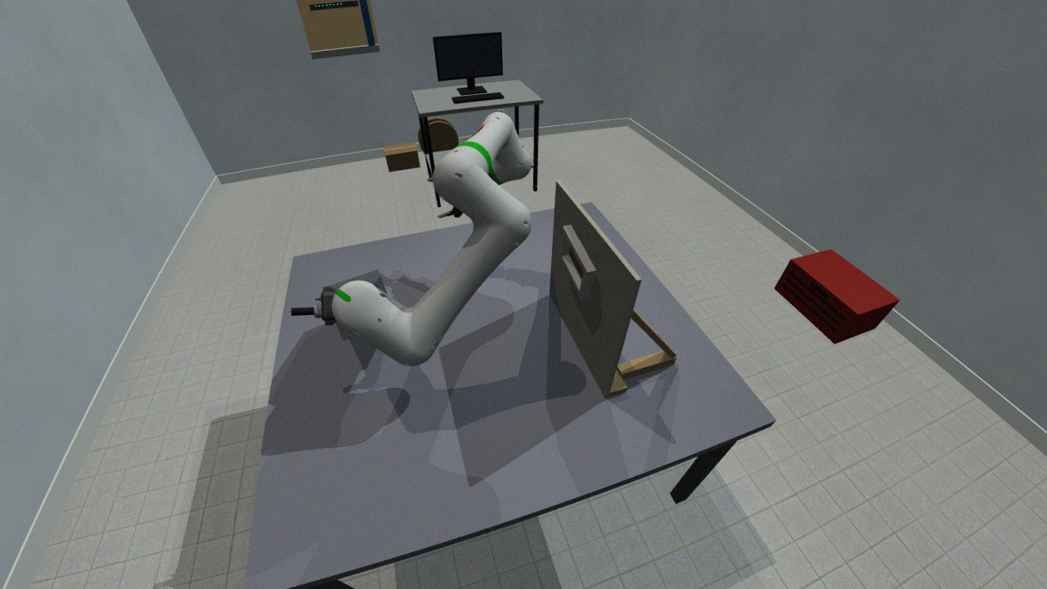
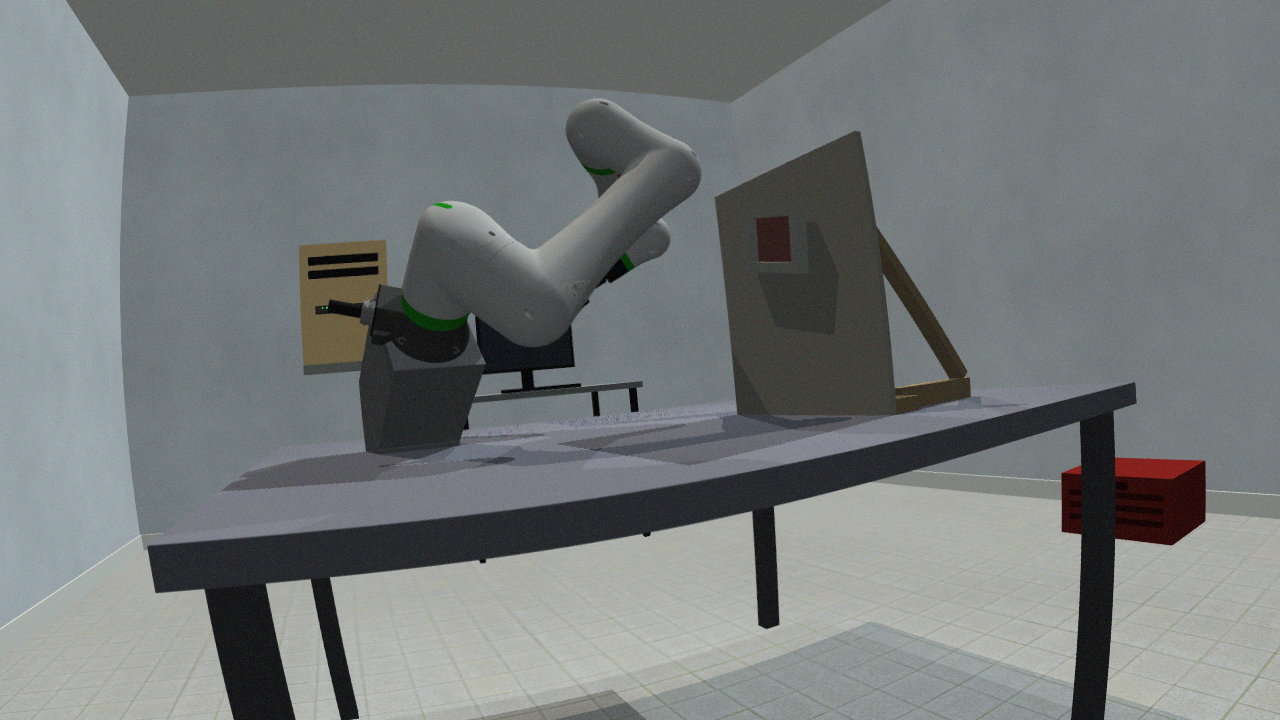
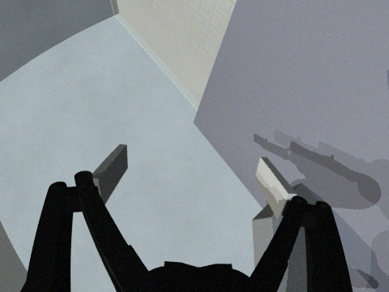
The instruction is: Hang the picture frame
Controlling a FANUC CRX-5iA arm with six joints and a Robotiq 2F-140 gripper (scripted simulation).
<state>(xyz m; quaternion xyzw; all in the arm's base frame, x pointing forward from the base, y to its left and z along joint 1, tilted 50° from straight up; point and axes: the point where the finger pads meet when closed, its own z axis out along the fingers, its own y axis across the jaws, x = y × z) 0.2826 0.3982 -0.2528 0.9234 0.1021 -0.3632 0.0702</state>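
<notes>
Right now the picture frame is 60 cm to the right of my hand, 33 cm ahead of it and 6 cm above it. From my hand the other things lie so: upright tan board (62 cm to the right, 35 cm ahead, 3 cm below).
</notes>
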